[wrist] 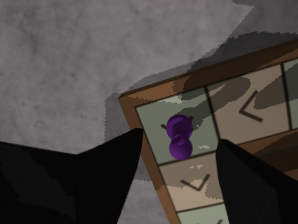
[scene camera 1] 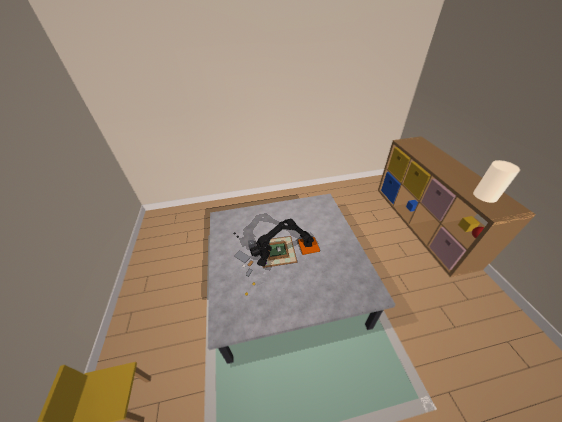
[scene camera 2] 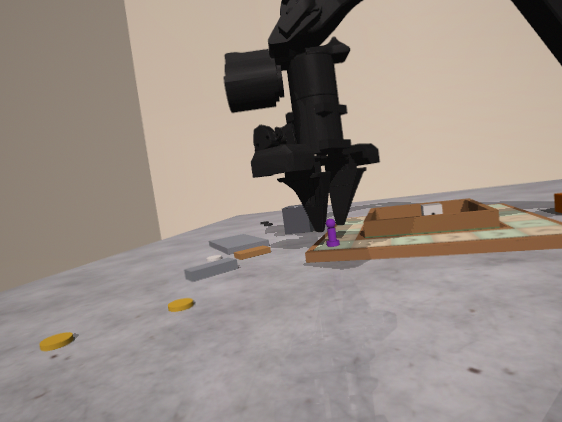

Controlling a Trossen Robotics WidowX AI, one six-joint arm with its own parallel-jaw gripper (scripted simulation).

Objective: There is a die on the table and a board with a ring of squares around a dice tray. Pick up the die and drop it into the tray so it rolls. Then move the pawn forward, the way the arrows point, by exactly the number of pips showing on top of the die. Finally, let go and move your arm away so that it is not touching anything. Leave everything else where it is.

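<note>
Purple pawn (wrist: 179,128), visible. Grey cube (scene camera 2: 295,218), visible; out of frame in the wrist view. My gripper (scene camera 2: 330,228), (wrist: 179,141).
</note>
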